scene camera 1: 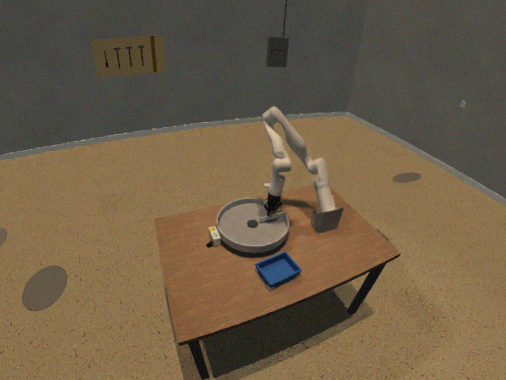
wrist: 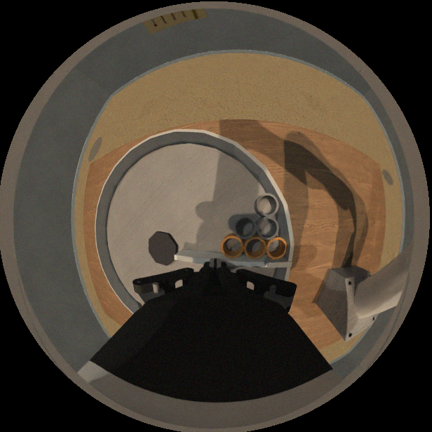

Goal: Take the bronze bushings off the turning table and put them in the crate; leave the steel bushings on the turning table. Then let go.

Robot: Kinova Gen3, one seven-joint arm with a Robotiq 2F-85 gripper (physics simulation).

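Places are measured from the arm's base along level axes (x left, y ahead, z down), in millimetres.
Where they show: gripper, fingertip midpoint: point(scene camera 1: 269, 215); arm's base, link origin: point(scene camera 1: 326, 211).
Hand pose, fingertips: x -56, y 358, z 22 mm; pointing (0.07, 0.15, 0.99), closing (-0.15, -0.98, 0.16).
Note:
Things, the pixels of their top centre, and the offset from my fingertips. "*": a spot on its surface instead.
- turning table, top centre: point(scene camera 1: 252, 223) dz +28, dx +11, dy +103 mm
- blue crate, top centre: point(scene camera 1: 278, 267) dz +39, dx +346, dy +56 mm
- small white box, surface spot: point(scene camera 1: 214, 235) * dz +29, dx +68, dy +337 mm
Three bronze bushings, the left one point(wrist: 232, 255), the middle one point(wrist: 255, 256) and the right one point(wrist: 276, 256), stand in a row along the divider bar on the turning table point(scene camera 1: 237, 230) point(wrist: 165, 185). Three steel bushings stand beyond them in the wrist view: one point(wrist: 275, 199), a second point(wrist: 276, 226) and a darker third point(wrist: 239, 226). My gripper point(scene camera 1: 270, 215) point(wrist: 214, 264) is shut and empty, low over the turning table at the divider bar, on its near side in the wrist view. The blue crate point(scene camera 1: 278, 270) stands on the wooden table; no bushings show in it.
The divider bar point(wrist: 190, 258) runs from near the dark hub point(wrist: 163, 248) to the raised rim. A small white box point(scene camera 1: 214, 235) stands left of the turning table. The arm's base plate point(scene camera 1: 327, 220) point(wrist: 340, 300) stands to the right. The crate is at the wooden table's front.

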